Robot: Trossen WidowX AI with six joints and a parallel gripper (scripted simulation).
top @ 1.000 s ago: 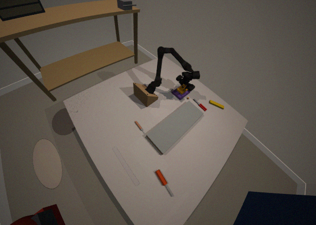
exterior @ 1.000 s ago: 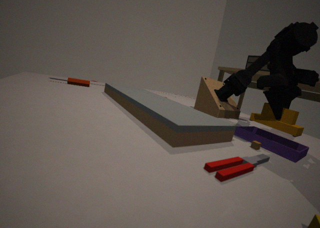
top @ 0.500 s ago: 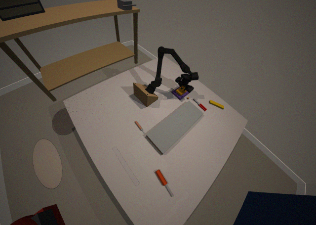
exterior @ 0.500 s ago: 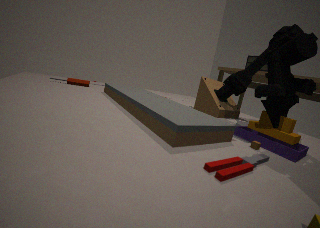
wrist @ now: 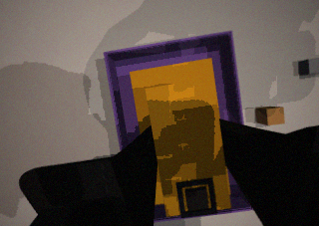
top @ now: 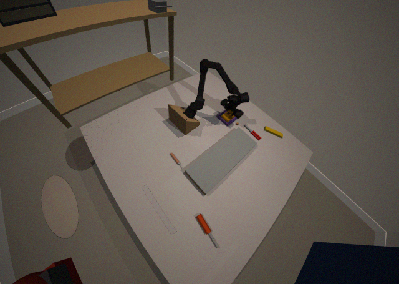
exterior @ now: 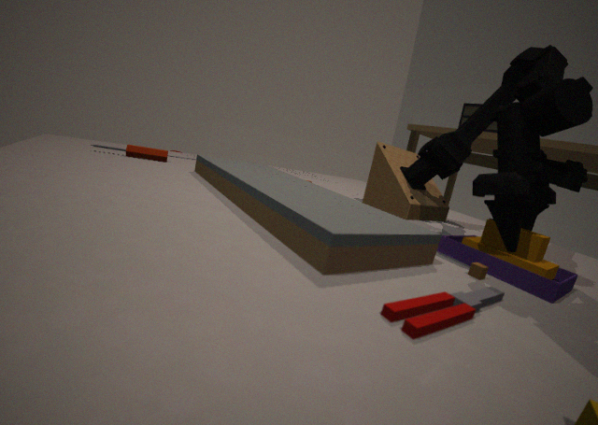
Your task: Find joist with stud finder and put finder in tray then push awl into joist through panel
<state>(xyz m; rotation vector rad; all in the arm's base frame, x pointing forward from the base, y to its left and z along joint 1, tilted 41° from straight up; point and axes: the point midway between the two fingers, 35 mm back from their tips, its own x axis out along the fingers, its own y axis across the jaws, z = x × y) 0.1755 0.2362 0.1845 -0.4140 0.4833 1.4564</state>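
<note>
The purple tray is 10 mm to the right of my gripper tip and 20 mm below it. The rest, counted from my gripper tip: yellow bar 360 mm ahead, 160 mm to the left, 20 mm below; then stud finder 20 mm to the right, 20 mm above; then cube 90 mm ahead, 20 mm to the right, 30 mm below.
</note>
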